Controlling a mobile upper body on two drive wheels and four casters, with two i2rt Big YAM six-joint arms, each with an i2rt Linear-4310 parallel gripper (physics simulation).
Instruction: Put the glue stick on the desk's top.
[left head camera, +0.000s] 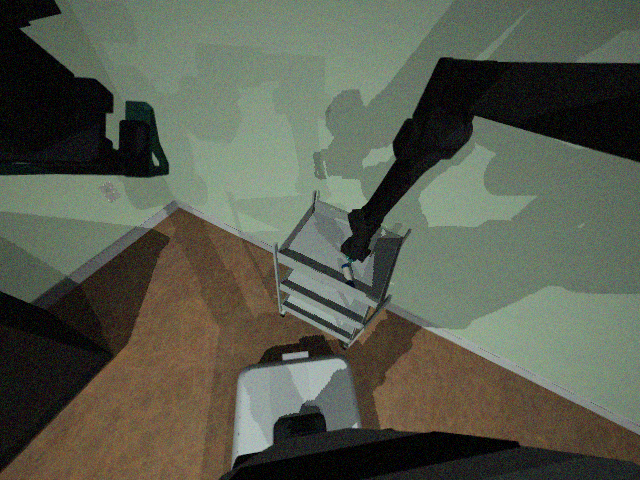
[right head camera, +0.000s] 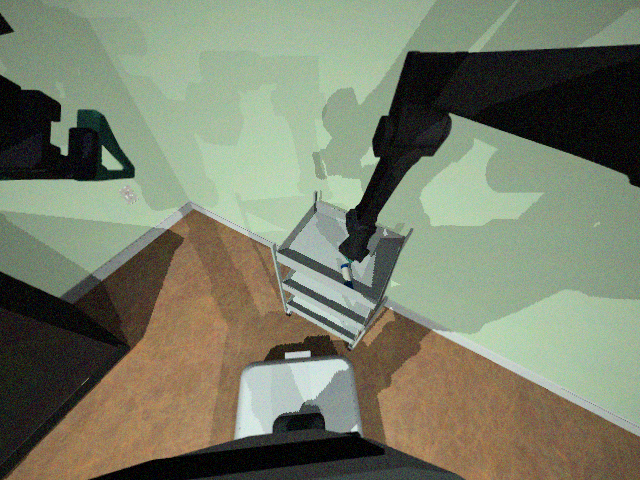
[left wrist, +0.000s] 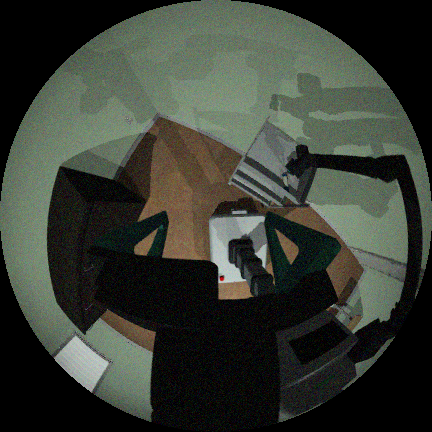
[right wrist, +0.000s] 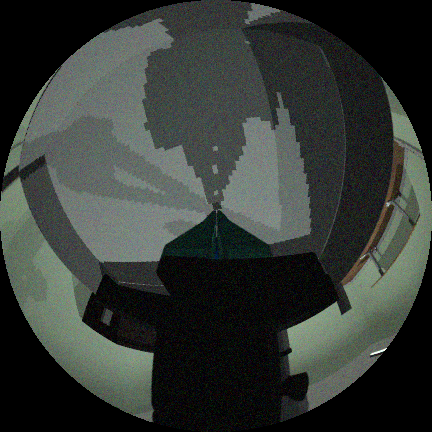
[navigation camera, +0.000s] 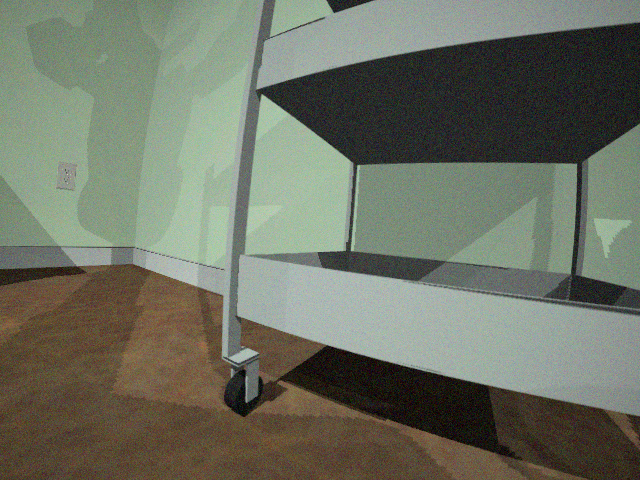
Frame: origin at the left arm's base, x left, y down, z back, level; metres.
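Where they show: left gripper, fingertip midpoint: (left head camera: 122, 168) (right head camera: 92, 172) (left wrist: 216, 216); right gripper, fingertip midpoint: (left head camera: 350, 261) (right head camera: 350, 262) (left wrist: 287, 171) (right wrist: 216, 215).
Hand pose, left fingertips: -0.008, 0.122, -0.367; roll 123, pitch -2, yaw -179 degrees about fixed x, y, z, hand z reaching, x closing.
Note:
After its pixels a point has its place, as x, y, z.
The glue stick (left head camera: 347, 273) @(-0.431, 0.719, -0.523) (right head camera: 345, 273) @(-0.429, 0.719, -0.525), white with blue ends, shows at the front wall of the grey cart's (left head camera: 315, 266) @(-0.314, 0.748, -0.579) (right head camera: 316, 264) @(-0.322, 0.747, -0.588) top tray, just below my right fingertips. Whether it stands or leans is unclear; the right fingers hide most of it in the right wrist view. My right gripper (right wrist: 216, 215) @(-0.463, 0.740, -0.587) is shut with nothing between its fingers, low over the tray. My left gripper (left wrist: 216, 216) @(-0.008, 0.123, -0.367) is open and empty, held away from the cart. A dark drawer unit (left wrist: 72, 240) (left head camera: 46, 361) @(0.717, 1.029, -0.398) stands at the left; I cannot tell if it is the desk.
The cart's lower trays (navigation camera: 413, 310) @(-0.323, 1.233, -0.511) face the base, with a caster (navigation camera: 242, 392) @(-0.175, 1.375, -0.607) at its front left corner. Pale green walls meet in a corner behind the cart. The white robot base (left head camera: 258, 392) @(-0.058, 1.150, -0.206) (right head camera: 263, 387) @(-0.072, 1.150, -0.213) is close in front of the cart.

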